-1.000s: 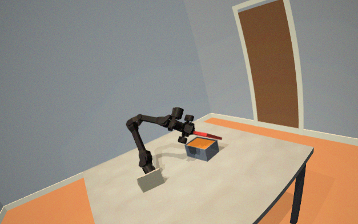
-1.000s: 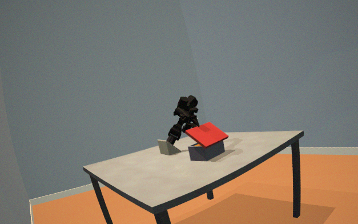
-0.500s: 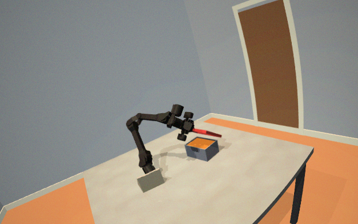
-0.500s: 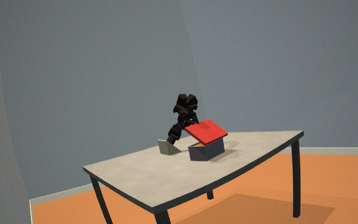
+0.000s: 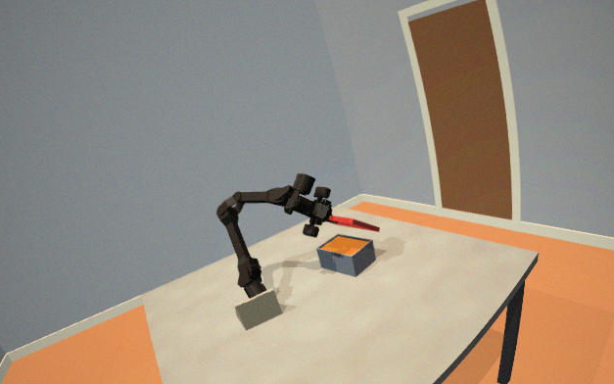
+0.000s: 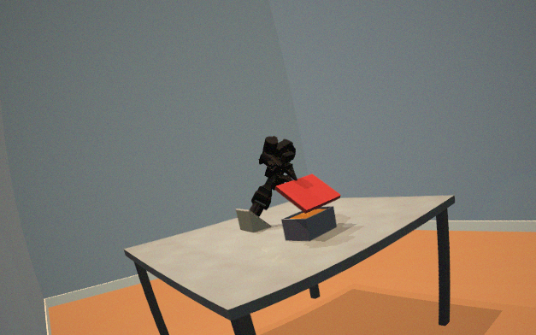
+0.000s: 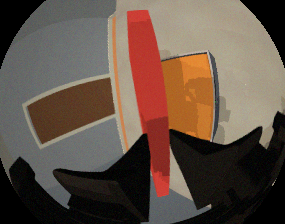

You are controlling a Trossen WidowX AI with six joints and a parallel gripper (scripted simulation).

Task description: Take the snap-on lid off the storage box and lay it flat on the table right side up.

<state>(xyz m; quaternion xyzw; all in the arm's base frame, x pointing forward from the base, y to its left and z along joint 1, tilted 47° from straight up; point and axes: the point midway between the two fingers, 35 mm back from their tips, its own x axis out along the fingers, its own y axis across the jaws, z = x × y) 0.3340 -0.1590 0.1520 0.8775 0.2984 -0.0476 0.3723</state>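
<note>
Now: gripper tip 70 mm short of the red lid, 50 mm above it and 10 mm to the right of it. From my gripper tip the other things lie so: storage box: 190 mm below, 40 mm ahead.
</note>
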